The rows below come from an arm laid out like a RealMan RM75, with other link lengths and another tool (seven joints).
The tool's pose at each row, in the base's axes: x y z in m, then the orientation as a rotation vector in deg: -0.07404, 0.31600, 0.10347, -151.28, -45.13, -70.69; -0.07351, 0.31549, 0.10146, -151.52, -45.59, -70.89; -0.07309, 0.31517, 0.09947, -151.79, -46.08, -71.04; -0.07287, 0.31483, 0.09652, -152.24, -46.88, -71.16; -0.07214, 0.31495, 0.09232, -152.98, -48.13, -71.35; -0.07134, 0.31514, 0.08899, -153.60, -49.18, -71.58; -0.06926, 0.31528, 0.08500, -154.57, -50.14, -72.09; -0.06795, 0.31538, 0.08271, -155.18, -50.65, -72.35; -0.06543, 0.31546, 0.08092, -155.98, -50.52, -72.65; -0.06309, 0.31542, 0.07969, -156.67, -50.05, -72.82; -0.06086, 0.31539, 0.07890, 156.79, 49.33, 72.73; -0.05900, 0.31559, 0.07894, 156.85, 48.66, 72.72; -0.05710, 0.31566, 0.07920, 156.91, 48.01, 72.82; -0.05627, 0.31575, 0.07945, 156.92, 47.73, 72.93; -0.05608, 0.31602, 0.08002, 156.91, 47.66, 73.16
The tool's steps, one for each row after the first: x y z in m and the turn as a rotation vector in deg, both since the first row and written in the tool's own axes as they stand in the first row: -0.00142, 0.00049, 0.00152, -0.27, -0.07, -0.39; -0.00281, 0.00077, 0.00302, -0.53, -0.18, -0.80; -0.00502, 0.00086, 0.00501, -0.90, -0.43, -1.44; -0.00771, 0.00068, 0.00831, -1.53, -0.84, -2.45; -0.00969, 0.00057, 0.01111, -2.09, -1.14, -3.30; -0.01149, 0.00108, 0.01521, -3.08, -1.48, -4.21; -0.01246, 0.00142, 0.01764, -3.67, -1.71, -4.70; -0.01242, 0.00243, 0.02056, -4.45, -1.94, -4.80; -0.01211, 0.00352, 0.02295, -5.08, -2.14, -4.64; -0.01152, 0.00458, 0.02498, -5.60, -2.29, -4.37; -0.01042, 0.00535, 0.02628, -5.90, -2.33, -4.05; -0.00919, 0.00628, 0.02743, -6.16, -2.28, -3.72; -0.00853, 0.00665, 0.02785, -6.27, -2.22, -3.57; -0.00789, 0.00657, 0.02769, -6.27, -2.07, -3.51
